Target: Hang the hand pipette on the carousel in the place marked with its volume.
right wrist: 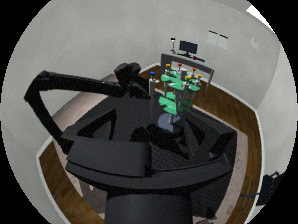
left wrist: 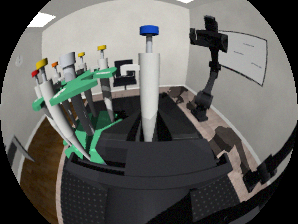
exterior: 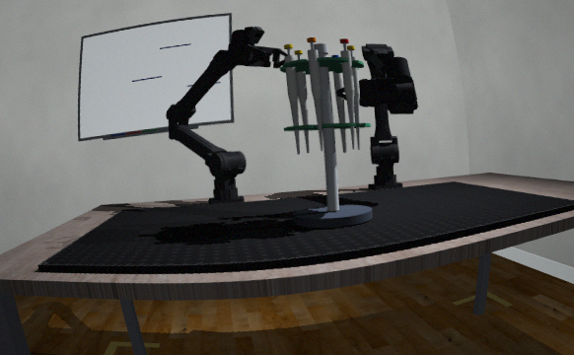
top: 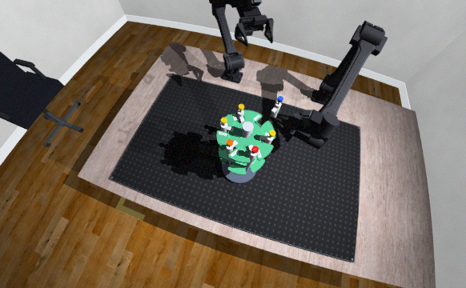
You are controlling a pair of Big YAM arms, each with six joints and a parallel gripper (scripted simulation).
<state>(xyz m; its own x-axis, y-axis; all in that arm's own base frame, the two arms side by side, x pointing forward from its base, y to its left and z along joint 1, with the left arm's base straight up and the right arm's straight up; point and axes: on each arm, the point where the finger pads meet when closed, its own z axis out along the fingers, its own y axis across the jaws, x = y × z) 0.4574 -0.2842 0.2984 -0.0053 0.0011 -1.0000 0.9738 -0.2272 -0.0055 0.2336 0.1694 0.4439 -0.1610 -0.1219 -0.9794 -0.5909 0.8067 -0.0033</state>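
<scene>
Right now the yellow-button pipette is 13 cm ahead of my left hand, 2 cm to the right of it and 1 cm below it. The rest, counted from my left hand: blue-button pipette: 1 cm ahead, 1 cm to the right, 1 cm below.
</scene>
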